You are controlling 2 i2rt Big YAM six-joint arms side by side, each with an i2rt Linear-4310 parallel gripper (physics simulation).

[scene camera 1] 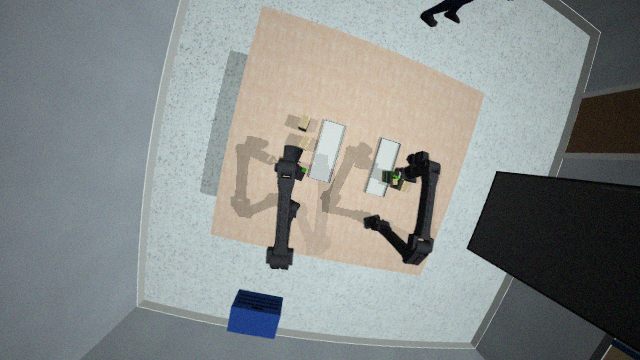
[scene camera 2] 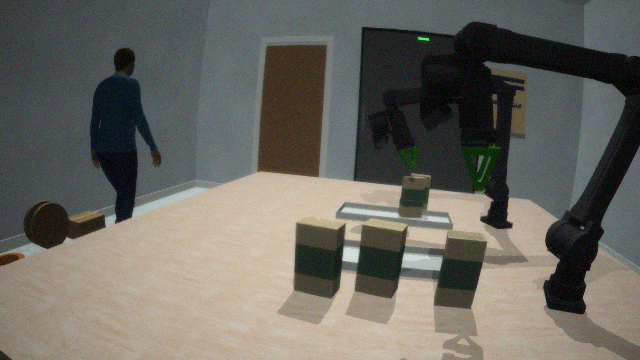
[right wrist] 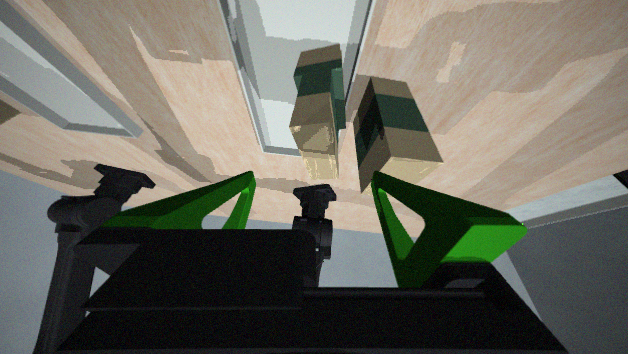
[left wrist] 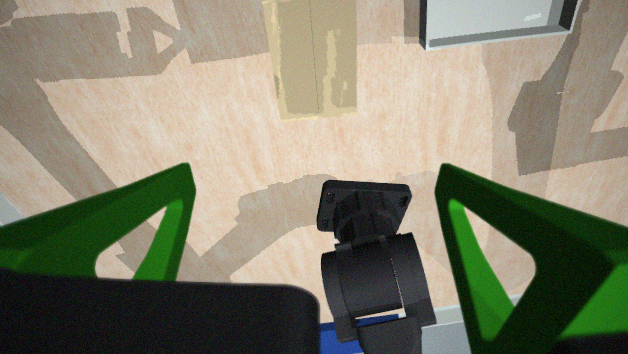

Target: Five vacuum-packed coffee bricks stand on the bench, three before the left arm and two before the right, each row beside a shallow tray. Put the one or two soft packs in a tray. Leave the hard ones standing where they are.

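Frame: origin at the left arm's base, x left, y back, z up, level; centimetres.
Seen in the pictures: left gripper, fingertip midpoint: [scene camera 2: 478,184] [left wrist: 315,176]; right gripper, fingertip midpoint: [scene camera 1: 397,178] [scene camera 2: 412,169] [right wrist: 313,177]; left arm's base, link origin: [scene camera 1: 290,205] [scene camera 2: 562,299] [right wrist: 129,175] [left wrist: 361,204]; right arm's base, link origin: [scene camera 1: 371,221] [scene camera 2: 495,223] [right wrist: 315,192].
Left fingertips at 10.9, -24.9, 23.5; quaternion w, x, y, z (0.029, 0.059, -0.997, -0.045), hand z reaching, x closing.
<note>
Offsets run from my left fingertips to a thing's middle, as dx, dy, dz.
Three packs @[+9.2, -26.2, -14.5] [scene camera 2: 318,257] @[+2.9, -16.3, -14.5] [scene camera 2: 380,257] @[+0.8, -0.3, -16.5] [scene camera 2: 460,270] with dark green bands stand upright on the bench beside the left arm's tray @[-13.8, -19.5, -22.4] [scene camera 1: 332,135] [scene camera 2: 422,260]; one pack's top @[-1.6, -0.8, -9.7] [left wrist: 315,60] shows in the left wrist view. My left gripper [scene camera 1: 303,170] [scene camera 2: 480,172] [left wrist: 315,176] is open and empty above that row. One pack @[-58.3, -27.0, -16.2] [scene camera 2: 414,196] [right wrist: 316,100] with uneven sides stands inside the right arm's tray @[-53.3, -30.5, -22.4] [scene camera 1: 387,152] [scene camera 2: 367,216] [right wrist: 280,125], near its wall. Another pack @[-68.6, -26.8, -14.5] [right wrist: 407,120] stands on the bench just outside. My right gripper [scene camera 1: 396,176] [scene camera 2: 410,159] [right wrist: 313,177] is open above the pack in the tray, apart from it.
The outside pack stands close to one right finger in the right wrist view. The left arm reaches over its row and hides part of it in scene camera 1. A person [scene camera 2: 120,115] stands beyond the bench. A blue box [scene camera 1: 255,315] is on the floor.
</note>
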